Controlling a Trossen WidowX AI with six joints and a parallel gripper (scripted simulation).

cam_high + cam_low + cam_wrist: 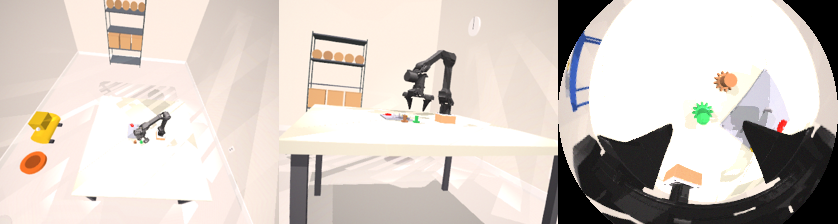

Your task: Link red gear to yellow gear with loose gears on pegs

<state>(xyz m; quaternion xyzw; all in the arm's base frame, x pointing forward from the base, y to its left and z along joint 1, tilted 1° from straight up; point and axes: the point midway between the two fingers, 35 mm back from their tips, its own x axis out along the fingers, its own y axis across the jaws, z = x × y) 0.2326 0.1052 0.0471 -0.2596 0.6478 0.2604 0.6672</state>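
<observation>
My gripper tip is 5 cm above the green gear and 1 cm past it. Also, from my gripper tip: yellow gear 18 cm to the right, 5 cm below, 2 cm ahead; red gear 21 cm to the right, 12 cm ahead, 5 cm below; brown gear 7 cm ahead, 5 cm below, 1 cm to the left.
</observation>
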